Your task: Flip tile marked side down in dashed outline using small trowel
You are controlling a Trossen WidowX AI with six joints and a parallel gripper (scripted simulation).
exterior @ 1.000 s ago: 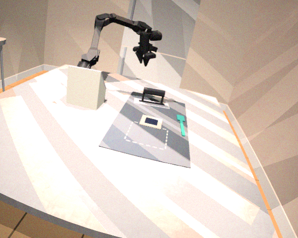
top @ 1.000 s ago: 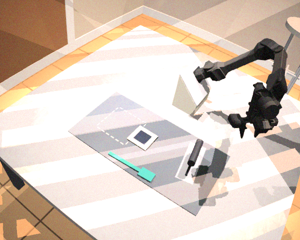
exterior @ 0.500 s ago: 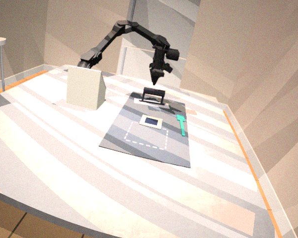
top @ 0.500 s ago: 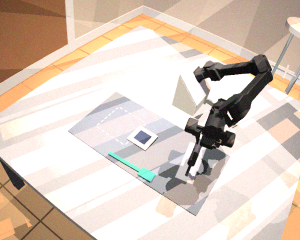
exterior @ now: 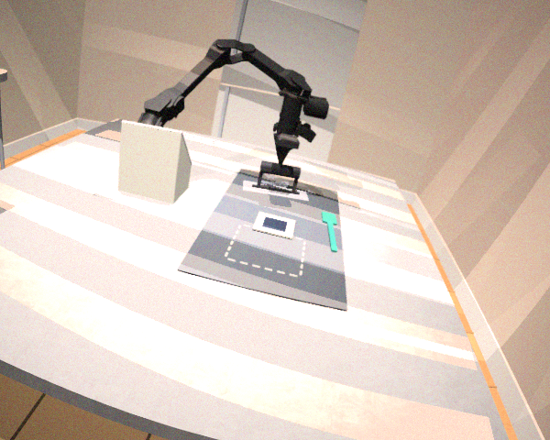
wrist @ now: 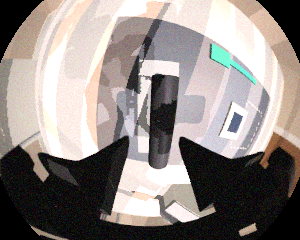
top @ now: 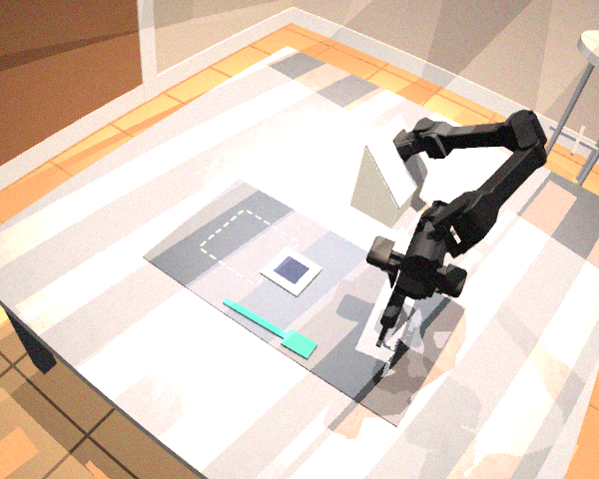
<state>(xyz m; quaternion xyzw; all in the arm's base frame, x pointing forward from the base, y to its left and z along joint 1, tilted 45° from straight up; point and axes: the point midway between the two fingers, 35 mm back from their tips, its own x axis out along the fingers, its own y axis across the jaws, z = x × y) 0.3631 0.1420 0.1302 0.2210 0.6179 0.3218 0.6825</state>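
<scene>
My gripper tip is 40 mm short of the grey mat, 200 mm to the left of it and 110 mm above it. From my gripper tip the other things lie so: teal trowel: 180 mm ahead, 180 mm to the right, 90 mm below; tile: 30 mm ahead, 240 mm to the right, 90 mm below.
</scene>
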